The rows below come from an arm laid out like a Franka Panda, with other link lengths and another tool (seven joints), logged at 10 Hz.
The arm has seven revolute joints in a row. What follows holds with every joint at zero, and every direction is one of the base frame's. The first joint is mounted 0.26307 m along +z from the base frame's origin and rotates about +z. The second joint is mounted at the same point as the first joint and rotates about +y. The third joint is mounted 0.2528 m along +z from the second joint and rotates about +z. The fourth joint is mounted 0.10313 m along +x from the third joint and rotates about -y. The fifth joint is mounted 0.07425 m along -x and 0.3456 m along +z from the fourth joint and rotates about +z. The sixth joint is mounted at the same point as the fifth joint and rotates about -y. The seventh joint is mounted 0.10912 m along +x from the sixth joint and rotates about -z. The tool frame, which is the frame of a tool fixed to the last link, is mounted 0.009 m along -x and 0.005 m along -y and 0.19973 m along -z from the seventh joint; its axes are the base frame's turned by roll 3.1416, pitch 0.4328 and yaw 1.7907 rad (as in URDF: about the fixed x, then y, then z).
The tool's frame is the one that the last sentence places.
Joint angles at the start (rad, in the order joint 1, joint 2, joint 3, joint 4, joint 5, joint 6, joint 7):
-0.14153, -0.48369, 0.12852, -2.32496, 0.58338, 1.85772, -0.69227
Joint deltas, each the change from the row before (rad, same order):
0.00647, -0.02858, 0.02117, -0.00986, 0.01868, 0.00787, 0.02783
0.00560, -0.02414, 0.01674, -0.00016, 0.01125, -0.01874, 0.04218
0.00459, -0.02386, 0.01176, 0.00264, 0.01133, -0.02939, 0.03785
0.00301, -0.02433, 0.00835, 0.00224, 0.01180, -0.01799, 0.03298
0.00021, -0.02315, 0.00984, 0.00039, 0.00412, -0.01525, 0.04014
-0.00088, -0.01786, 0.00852, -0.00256, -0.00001, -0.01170, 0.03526
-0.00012, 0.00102, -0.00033, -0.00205, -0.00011, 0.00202, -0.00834
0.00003, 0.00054, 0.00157, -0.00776, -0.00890, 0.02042, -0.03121
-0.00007, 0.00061, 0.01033, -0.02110, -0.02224, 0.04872, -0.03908
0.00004, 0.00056, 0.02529, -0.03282, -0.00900, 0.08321, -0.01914
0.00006, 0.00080, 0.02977, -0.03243, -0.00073, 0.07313, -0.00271
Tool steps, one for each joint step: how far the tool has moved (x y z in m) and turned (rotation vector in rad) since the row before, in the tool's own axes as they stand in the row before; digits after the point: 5 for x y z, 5 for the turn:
0.01300, 0.00783, -0.00697, -0.01127, -0.00575, 0.00809
0.01417, 0.00481, -0.00800, 0.00898, 0.00764, 0.01348
0.01365, 0.00263, -0.00898, 0.01104, 0.01366, 0.01120
0.01004, 0.00284, -0.00963, 0.00131, 0.00503, 0.01447
0.00845, 0.00094, -0.00798, 0.00994, -0.00195, 0.01966
0.00625, -0.00092, -0.00474, 0.01400, -0.00343, 0.01845
-0.00057, -0.00038, 0.00111, -0.00237, 0.00010, -0.00587
-0.00376, -0.00003, 0.00312, -0.01495, -0.01650, -0.02556
-0.00588, -0.00082, 0.00865, -0.01568, -0.04031, -0.03668
-0.00280, 0.00282, 0.01227, -0.02169, -0.05163, -0.01562
0.00228, 0.00199, 0.01204, -0.01162, -0.03991, -0.00500

